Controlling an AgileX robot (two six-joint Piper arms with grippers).
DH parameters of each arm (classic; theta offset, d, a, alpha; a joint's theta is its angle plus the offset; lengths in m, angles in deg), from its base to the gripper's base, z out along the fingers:
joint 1: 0 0.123 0 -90
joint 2: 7.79 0 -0.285 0
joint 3: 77.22 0 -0.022 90
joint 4: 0 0.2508 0 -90
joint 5: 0 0 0.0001 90
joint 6: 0 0.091 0 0
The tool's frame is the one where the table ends.
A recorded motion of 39 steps. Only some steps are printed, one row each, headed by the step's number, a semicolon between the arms.
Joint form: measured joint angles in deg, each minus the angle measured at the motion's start. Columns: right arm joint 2, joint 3, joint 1, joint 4, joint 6, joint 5; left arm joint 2, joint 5, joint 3, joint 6, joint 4, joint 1.
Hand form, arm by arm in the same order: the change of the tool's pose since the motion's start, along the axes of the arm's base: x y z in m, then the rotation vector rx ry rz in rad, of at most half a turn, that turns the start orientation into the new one. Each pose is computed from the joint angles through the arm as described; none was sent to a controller.
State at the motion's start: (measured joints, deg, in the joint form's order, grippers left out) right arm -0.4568 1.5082 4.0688 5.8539 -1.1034 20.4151; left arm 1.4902 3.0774 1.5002 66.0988 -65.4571 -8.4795
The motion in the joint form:
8: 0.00 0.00 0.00 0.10 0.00 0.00; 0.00 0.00 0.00 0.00 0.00 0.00
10: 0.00 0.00 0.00 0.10 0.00 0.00; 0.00 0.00 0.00 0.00 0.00 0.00
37: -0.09 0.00 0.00 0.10 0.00 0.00; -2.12 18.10 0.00 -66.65 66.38 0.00
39: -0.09 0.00 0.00 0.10 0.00 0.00; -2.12 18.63 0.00 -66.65 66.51 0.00
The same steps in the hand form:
8: 0.0000 0.0001 0.0000 0.0017 0.0001 0.0001; 0.0000 0.0000 0.0000 0.0000 0.0000 0.0000
10: 0.0000 0.0001 0.0000 0.0017 0.0001 0.0001; 0.0000 0.0000 0.0000 0.0000 0.0000 0.0000
37: -0.0001 0.0000 0.0001 0.0018 -0.0014 0.0001; -0.0059 0.0060 -0.0291 0.0472 0.3067 0.0552
39: -0.0001 0.0000 0.0001 0.0018 -0.0014 0.0001; -0.0061 0.0061 -0.0299 0.0510 0.3154 0.0559

